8 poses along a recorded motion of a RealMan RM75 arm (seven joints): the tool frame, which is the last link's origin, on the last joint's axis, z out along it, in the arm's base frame.
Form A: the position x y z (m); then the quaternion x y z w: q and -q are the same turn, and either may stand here.
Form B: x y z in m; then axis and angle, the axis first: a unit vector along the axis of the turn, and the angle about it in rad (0 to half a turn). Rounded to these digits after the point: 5 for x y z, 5 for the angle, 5 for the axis.
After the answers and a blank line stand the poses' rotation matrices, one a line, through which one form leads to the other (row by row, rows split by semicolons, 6 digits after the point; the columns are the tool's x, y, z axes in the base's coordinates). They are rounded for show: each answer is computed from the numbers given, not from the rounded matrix.
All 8 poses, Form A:
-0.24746 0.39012 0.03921 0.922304 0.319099 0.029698 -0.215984
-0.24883 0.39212 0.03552 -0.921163 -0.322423 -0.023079 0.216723
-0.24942 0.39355 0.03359 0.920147 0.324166 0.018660 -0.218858
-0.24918 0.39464 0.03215 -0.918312 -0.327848 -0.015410 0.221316
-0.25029 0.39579 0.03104 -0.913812 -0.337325 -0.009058 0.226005
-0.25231 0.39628 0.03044 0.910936 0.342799 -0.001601 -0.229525
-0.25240 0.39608 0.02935 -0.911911 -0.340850 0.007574 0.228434
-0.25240 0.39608 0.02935 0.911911 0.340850 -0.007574 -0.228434
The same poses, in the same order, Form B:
-0.24746 0.39012 0.03921 -0.94460 -0.32681 -0.03042 2.70619
-0.24883 0.39212 0.03552 -0.94359 -0.33027 -0.02364 2.70468
-0.24942 0.39355 0.03359 -0.94301 -0.33222 -0.01912 2.70031
-0.24918 0.39464 0.03215 -0.94166 -0.33618 -0.01580 2.69527
-0.25029 0.39579 0.03104 -0.93808 -0.34628 -0.00930 2.68564
-0.25231 0.39628 0.03044 -0.93592 -0.35220 0.00164 2.67841
-0.25240 0.39608 0.02935 -0.93668 -0.35011 0.00778 2.68065
-0.25240 0.39608 0.02935 -0.93668 -0.35011 0.00778 2.68065

0.794588 0.601441 -0.083059; 0.575784 -0.703053 0.417359; 0.192622 -0.379453 -0.904938
0.791021 0.604012 -0.097234; 0.584005 -0.698149 0.414157; 0.182272 -0.384392 -0.904997
0.789137 0.604728 -0.107553; 0.588392 -0.694036 0.414860; 0.176232 -0.390665 -0.903506
0.784556 0.608955 -0.116814; 0.595313 -0.687070 0.416579; 0.173418 -0.396370 -0.901563
0.772260 0.620597 -0.135920; 0.612408 -0.670267 0.419163; 0.169029 -0.406941 -0.897679
0.764973 0.623801 -0.160279; 0.625271 -0.659614 0.417068; 0.154445 -0.419263 -0.894631
0.767528 0.618190 -0.169537; 0.625110 -0.663278 0.411460; 0.141910 -0.421786 -0.895521
0.767528 0.618190 -0.169537; 0.625110 -0.663278 0.411460; 0.141910 -0.421786 -0.895521

